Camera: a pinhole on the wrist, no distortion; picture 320 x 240 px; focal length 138.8 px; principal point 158.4 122.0 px. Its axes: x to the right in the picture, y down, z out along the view. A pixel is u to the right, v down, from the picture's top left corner.
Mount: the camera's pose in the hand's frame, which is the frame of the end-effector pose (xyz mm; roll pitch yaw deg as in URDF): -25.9 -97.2 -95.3 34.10 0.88 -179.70
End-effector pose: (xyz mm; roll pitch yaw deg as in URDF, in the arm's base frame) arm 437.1 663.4 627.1 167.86 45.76 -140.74
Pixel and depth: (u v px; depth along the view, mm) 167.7 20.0 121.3
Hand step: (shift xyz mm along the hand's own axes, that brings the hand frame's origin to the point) -35.5 44.6 -45.0
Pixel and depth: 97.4 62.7 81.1
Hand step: 8.6 -22.9 -47.0
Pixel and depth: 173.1 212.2 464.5
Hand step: -83.6 -87.0 457.7
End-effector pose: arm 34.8 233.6 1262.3 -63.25 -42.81 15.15
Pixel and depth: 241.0 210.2 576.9
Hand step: -379.8 -79.2 582.6
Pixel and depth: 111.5 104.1 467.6
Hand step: 125.0 215.7 260.5
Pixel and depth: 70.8 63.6 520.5
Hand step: 295.3 377.6 217.9
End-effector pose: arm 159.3 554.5 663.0 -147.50 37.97 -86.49
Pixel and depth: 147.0 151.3 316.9
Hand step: -5.1 25.2 205.0
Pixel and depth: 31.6 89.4 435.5
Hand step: 365.5 233.7 214.0
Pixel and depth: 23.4 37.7 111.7
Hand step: 81.3 22.2 -39.2
